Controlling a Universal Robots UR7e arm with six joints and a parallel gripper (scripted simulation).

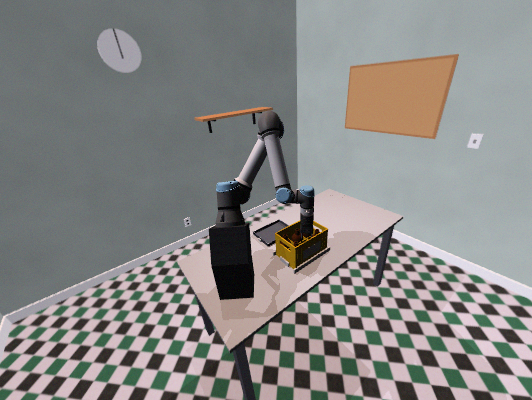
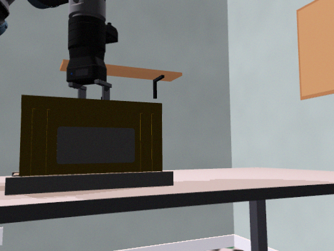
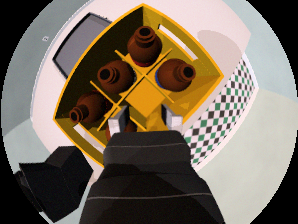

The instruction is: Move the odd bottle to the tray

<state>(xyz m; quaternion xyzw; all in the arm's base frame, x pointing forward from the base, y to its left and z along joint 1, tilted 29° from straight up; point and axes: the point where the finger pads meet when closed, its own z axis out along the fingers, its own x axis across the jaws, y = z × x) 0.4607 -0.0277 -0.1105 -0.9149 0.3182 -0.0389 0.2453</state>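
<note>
My gripper is now 8 cm above the crate, 4 cm to the right of it and 1 cm past it. From my hand the other things lie so: dark tray: 32 cm to the left, 15 cm below, 6 cm behind; then brown bottle: 10 cm to the left, 8 cm below, 8 cm ahead.
</note>
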